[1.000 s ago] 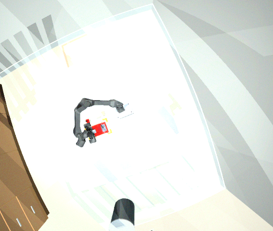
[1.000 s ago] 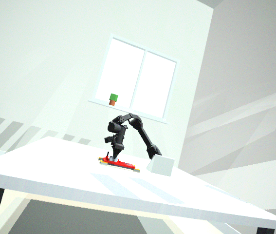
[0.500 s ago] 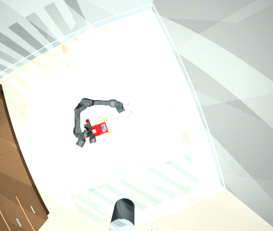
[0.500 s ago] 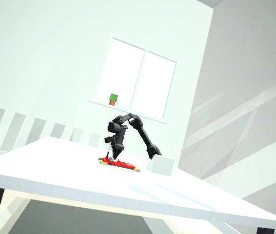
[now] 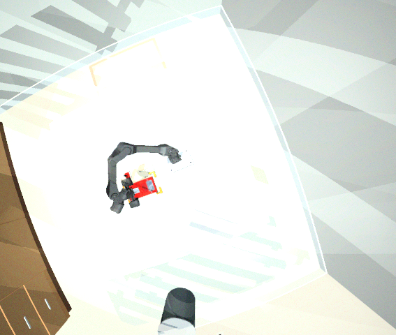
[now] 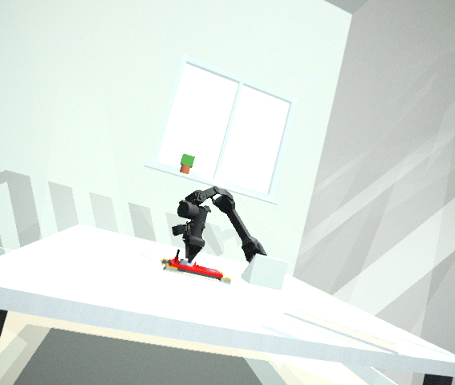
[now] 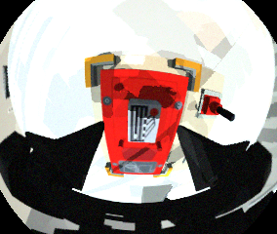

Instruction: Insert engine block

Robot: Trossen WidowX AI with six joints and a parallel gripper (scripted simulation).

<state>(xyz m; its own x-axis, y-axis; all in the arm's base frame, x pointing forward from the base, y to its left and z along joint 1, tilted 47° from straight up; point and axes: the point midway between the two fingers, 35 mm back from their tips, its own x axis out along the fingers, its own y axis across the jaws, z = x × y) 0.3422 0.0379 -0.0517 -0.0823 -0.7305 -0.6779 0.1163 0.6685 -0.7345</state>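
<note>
The grey engine block is 2 cm below my gripper tip. From my gripper tip the other things lie so: thin post: 12 cm to the right, 1 cm below, 1 cm ahead.
</note>
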